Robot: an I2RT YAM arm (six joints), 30 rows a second.
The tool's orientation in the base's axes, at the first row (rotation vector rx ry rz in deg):
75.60, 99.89, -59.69
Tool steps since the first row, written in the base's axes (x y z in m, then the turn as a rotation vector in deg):
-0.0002, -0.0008, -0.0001, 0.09, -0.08, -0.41
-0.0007, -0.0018, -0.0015, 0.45, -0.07, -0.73
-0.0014, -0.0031, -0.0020, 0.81, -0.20, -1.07
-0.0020, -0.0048, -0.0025, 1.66, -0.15, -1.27
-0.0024, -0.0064, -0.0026, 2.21, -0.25, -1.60
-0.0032, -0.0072, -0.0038, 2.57, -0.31, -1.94
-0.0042, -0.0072, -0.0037, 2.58, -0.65, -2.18
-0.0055, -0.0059, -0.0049, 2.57, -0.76, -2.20
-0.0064, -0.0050, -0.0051, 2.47, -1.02, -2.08
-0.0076, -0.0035, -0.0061, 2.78, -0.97, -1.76
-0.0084, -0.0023, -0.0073, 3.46, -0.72, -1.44
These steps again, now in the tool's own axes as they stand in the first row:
-0.0002, -0.0003, 0.0008, 0.31, 0.15, 0.25
0.0008, -0.0007, 0.0022, 0.51, 0.56, 0.40
0.0008, -0.0015, 0.0036, 0.68, 0.95, 0.69
0.0007, -0.0022, 0.0053, 0.68, 1.82, 0.78
0.0003, -0.0028, 0.0067, 0.80, 2.40, 1.05
0.0012, -0.0035, 0.0079, 1.00, 2.80, 1.27
0.0013, -0.0045, 0.0078, 1.07, 2.80, 1.68
0.0032, -0.0054, 0.0071, 1.04, 2.78, 1.79
0.0040, -0.0061, 0.0063, 0.86, 2.62, 1.97
0.0057, -0.0068, 0.0053, 0.52, 2.87, 1.81
0.0075, -0.0072, 0.0047, 0.18, 3.51, 1.49

